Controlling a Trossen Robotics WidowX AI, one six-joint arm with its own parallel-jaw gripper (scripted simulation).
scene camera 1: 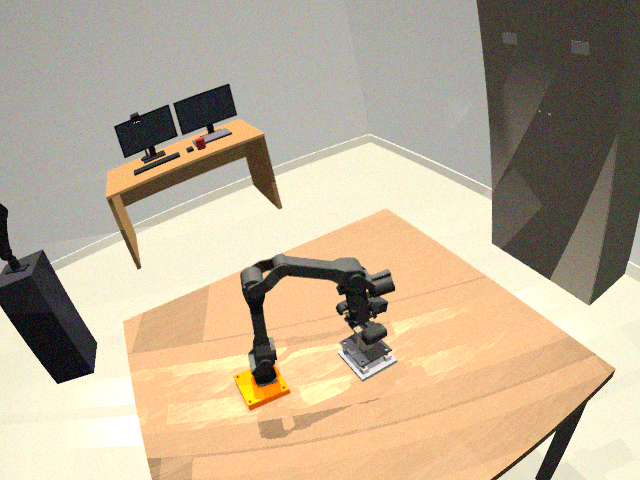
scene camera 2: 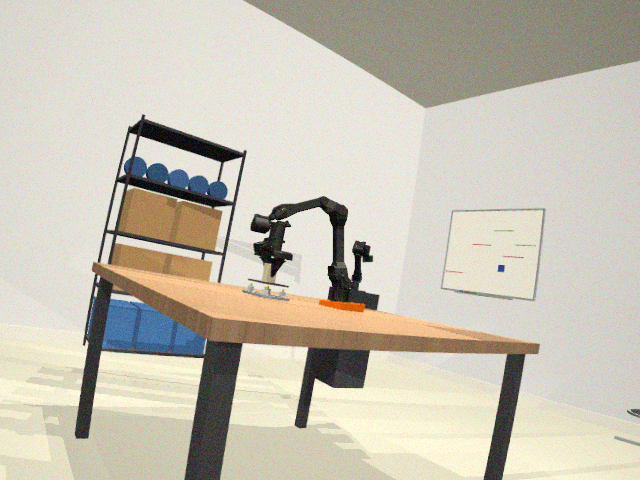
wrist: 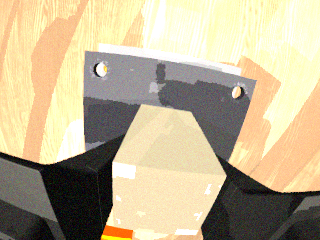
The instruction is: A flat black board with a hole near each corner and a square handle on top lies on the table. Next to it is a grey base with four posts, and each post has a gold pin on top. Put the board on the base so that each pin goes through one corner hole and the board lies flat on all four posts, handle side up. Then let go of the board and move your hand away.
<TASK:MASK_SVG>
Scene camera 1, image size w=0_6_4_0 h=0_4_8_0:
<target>gripper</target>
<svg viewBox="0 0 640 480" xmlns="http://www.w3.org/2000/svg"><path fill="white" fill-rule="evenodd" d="M338 303L336 306L337 313L341 317L345 315L344 321L352 330L358 326L363 329L357 334L366 345L373 345L387 336L386 328L380 322L375 323L370 319L377 318L377 314L387 312L388 300L386 301L381 296L374 298L373 294L370 295L367 291L368 300L361 307L351 307L347 304L347 300Z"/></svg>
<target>black board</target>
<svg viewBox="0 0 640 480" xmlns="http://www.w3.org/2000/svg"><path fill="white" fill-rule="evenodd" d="M358 326L353 329L353 335L338 343L363 368L370 362L383 357L392 349L382 340L373 345L366 345L357 334L364 328L362 329Z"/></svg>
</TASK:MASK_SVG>
